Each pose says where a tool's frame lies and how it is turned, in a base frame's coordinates. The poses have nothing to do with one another.
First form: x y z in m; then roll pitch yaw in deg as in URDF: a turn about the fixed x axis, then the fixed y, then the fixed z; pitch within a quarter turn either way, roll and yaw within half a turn.
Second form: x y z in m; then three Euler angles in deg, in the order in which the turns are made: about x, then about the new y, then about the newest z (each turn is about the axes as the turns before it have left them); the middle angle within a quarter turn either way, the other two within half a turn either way. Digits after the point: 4 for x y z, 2 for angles.
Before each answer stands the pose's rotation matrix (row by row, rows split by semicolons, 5 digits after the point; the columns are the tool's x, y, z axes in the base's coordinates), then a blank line. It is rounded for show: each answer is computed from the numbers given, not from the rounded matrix.
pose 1, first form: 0.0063 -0.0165 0.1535 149.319 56.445 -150.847
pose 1, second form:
-0.48272 -0.79031 0.37734; -0.26926 0.54393 0.79476; -0.83336 0.28204 -0.47537

0.0063 -0.0165 0.1535 -120.88 22.17 121.42
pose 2, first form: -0.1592 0.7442 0.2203 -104.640 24.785 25.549
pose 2, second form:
0.81911 -0.25694 -0.51287; 0.39156 -0.40296 0.82723; -0.41921 -0.87841 -0.22946

-0.1592 0.7442 0.2203 -105.50 -30.86 17.42
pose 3, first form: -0.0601 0.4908 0.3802 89.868 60.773 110.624
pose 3, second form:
-0.17199 -0.30955 0.93520; 0.45698 0.81595 0.35411; -0.87269 0.48827 0.00112

-0.0601 0.4908 0.3802 -89.82 69.26 119.06
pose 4, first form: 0.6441 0.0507 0.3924 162.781 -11.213 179.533
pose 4, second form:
-0.98088 0.06535 -0.18332; 0.00800 0.95468 0.29753; 0.19446 0.29037 -0.93695

0.6441 0.0507 0.3924 -162.38 -10.56 -176.19
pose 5, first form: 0.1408 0.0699 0.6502 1.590 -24.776 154.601
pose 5, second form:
-0.82019 -0.41825 0.39032; 0.38944 -0.90798 -0.15461; 0.41907 0.02519 0.90760

0.1408 0.0699 0.6502 9.67 22.97 152.98
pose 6, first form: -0.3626 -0.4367 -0.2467 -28.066 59.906 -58.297
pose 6, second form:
0.26350 0.53682 0.80150; -0.42660 0.81005 -0.40229; -0.86520 -0.23591 0.44246

-0.3626 -0.4367 -0.2467 42.28 53.27 -63.86
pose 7, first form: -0.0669 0.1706 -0.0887 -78.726 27.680 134.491
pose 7, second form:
-0.62060 0.17980 -0.76324; 0.63172 -0.46199 -0.62249; -0.46453 -0.86847 0.17313

-0.0669 0.1706 -0.0887 74.46 -49.75 -163.84
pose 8, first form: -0.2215 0.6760 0.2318 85.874 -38.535 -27.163
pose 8, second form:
0.69596 -0.52000 -0.49522; -0.35711 0.34769 -0.86694; 0.62299 0.78020 0.05628

-0.2215 0.6760 0.2318 86.29 -29.68 36.77
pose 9, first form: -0.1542 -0.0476 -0.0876 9.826 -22.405 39.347
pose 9, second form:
0.71494 -0.67502 -0.18223; 0.58616 0.72074 -0.37008; 0.38115 0.15777 0.91095

-0.1542 -0.0476 -0.0876 22.11 -10.50 43.35
